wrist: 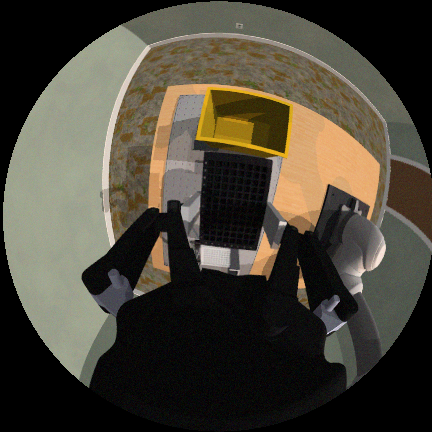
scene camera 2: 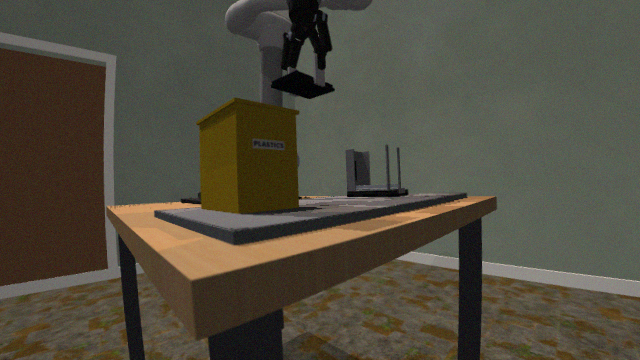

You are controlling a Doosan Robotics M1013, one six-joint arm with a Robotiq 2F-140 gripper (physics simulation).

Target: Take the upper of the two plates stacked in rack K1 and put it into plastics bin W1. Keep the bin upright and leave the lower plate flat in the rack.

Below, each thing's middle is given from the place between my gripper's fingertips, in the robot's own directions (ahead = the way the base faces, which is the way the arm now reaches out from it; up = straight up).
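Scene:
Black plate (scene camera 2: pixel 297 83): my gripper is 1 cm to the left of it and 1 cm below it. Yellow plastics bin W1 (scene camera 2: pixel 248 150), counted from my hand: 16 cm to the right, 1 cm behind, 18 cm below.

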